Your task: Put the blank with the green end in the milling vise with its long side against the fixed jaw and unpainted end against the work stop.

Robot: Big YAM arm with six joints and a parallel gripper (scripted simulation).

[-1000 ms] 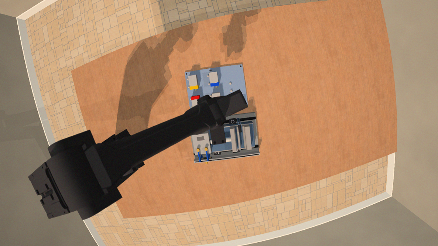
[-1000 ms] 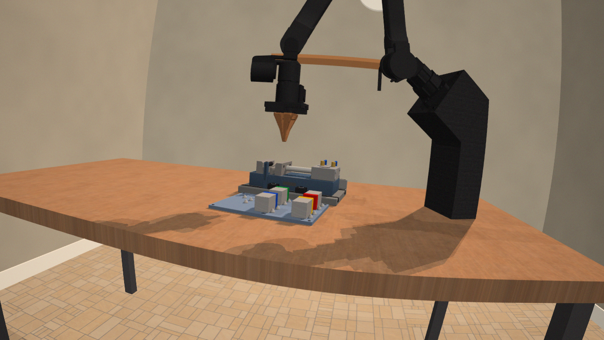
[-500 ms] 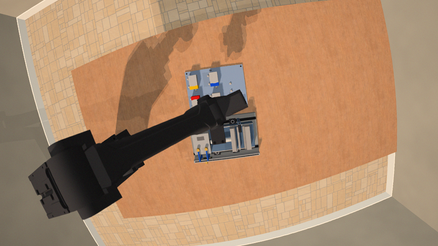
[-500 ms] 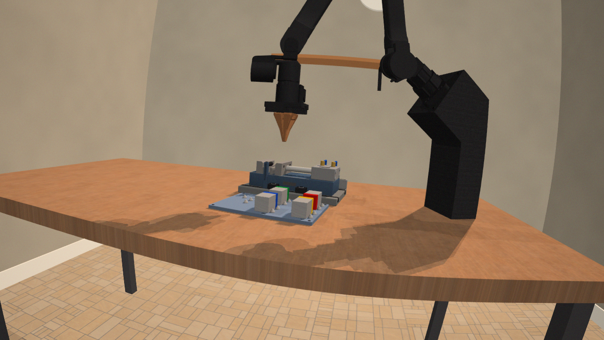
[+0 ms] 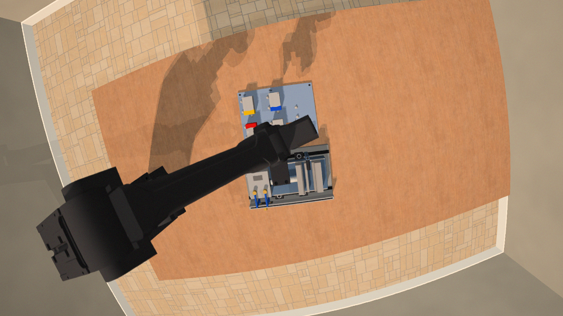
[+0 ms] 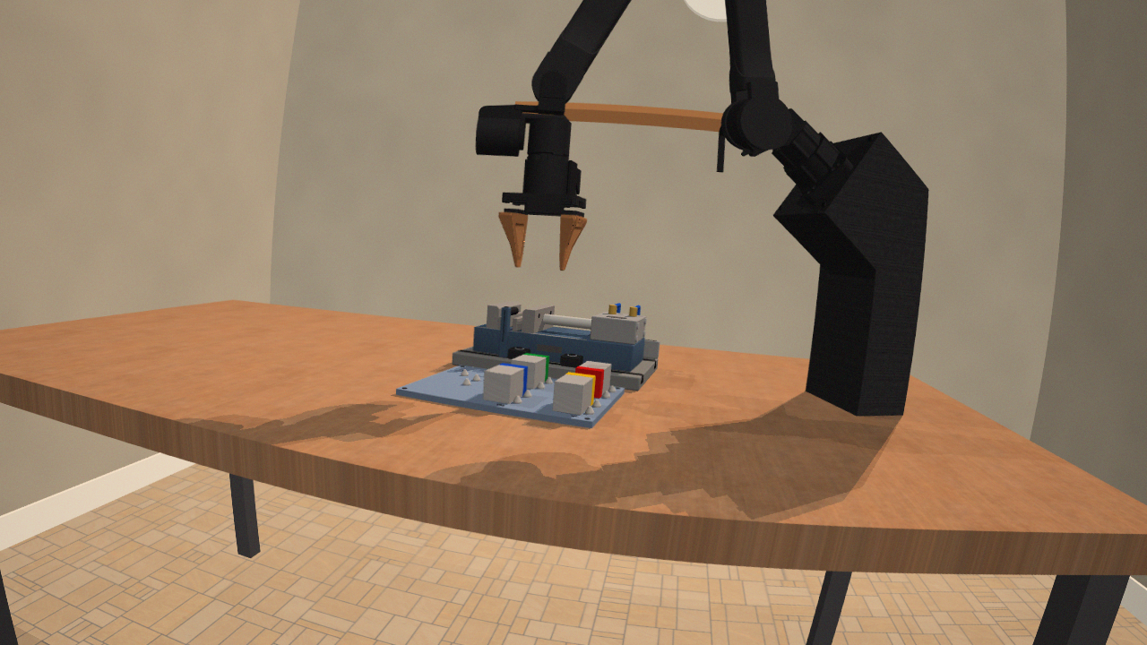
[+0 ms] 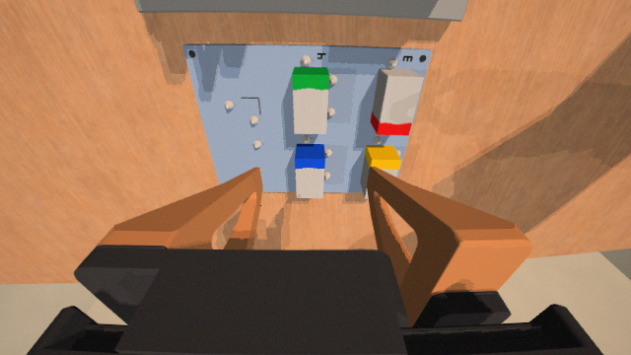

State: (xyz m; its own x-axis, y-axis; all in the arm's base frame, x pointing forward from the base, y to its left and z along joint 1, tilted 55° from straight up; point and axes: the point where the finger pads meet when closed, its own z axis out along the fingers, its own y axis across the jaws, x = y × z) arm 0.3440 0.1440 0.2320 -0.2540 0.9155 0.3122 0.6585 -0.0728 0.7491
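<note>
Now: the green-ended blank 150 mm below my hand. Round my hand: blue-ended blank: 150 mm below, 90 mm to the left, 30 mm behind; then red-ended blank: 150 mm below, 80 mm behind, 30 mm to the right; then blue pin plate: 170 mm below, 50 mm to the left, 10 mm behind.
</note>
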